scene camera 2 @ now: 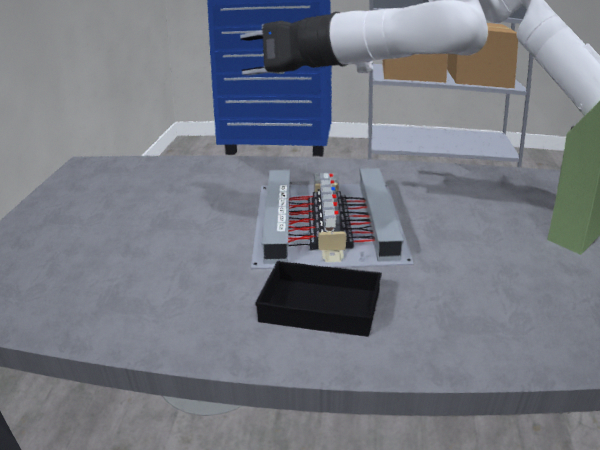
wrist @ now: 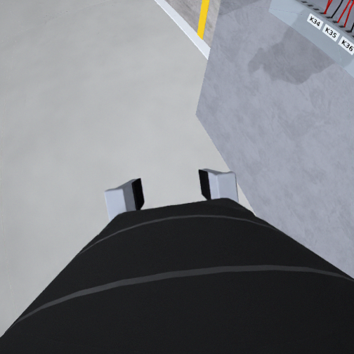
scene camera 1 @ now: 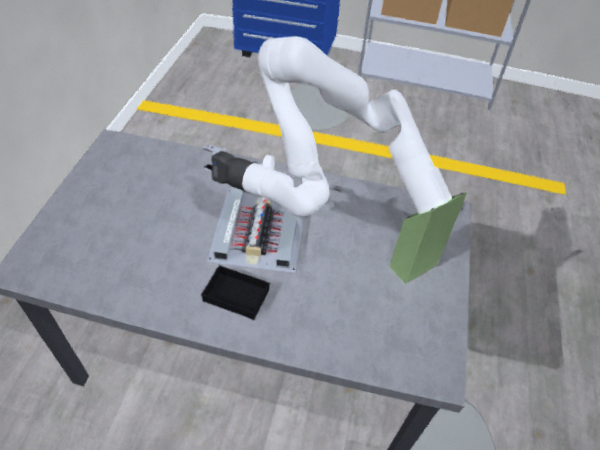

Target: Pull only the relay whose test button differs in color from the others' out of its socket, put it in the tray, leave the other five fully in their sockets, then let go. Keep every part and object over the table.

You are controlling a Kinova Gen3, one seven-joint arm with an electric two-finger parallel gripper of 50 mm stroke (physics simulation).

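Frame: origin at the arm's base, x ahead, y left, z up, level; millimetres.
Seen in the pictures: gripper, fingertip midpoint: [scene camera 2: 244, 55] [scene camera 1: 205, 156]; arm's base, origin of the base link: [scene camera 1: 434, 206].
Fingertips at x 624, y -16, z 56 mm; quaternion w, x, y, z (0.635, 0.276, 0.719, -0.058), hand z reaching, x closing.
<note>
Offsets run from my fingertips to a thing's top centre. "spot": to the spot under its first point.
The relay with the blue test button [scene camera 1: 262, 215] [scene camera 2: 328, 190] sits in the row on the panel, third from the far end in scene camera 2; the other relays' buttons are red. All appear seated, though small in view. The black tray @[spot: 108 mm back, 258 mm left, 310 mm down] [scene camera 1: 229, 306] [scene camera 2: 315, 318] stands on the table in front of the panel and looks empty. My gripper [scene camera 1: 206, 157] [scene camera 2: 242, 55] [wrist: 170, 186] is open and empty, pointing sideways, high above the table and up and left of the relay row. The relays do not show in the wrist view.
Grey wire ducts @[38 mm back, 59 mm right, 291 mm down] [scene camera 1: 230, 225] [scene camera 2: 276, 215] @[227 mm back, 64 mm right, 291 mm down] [scene camera 2: 382, 215] flank the row, with red and black wires between. The left duct [wrist: 312, 35] carries labels. A tan end block @[136 mm back, 55 mm left, 293 mm down] [scene camera 2: 332, 241] stands at the row's near end. The green arm mount [scene camera 1: 425, 245] [scene camera 2: 580, 190] is at the right.
</note>
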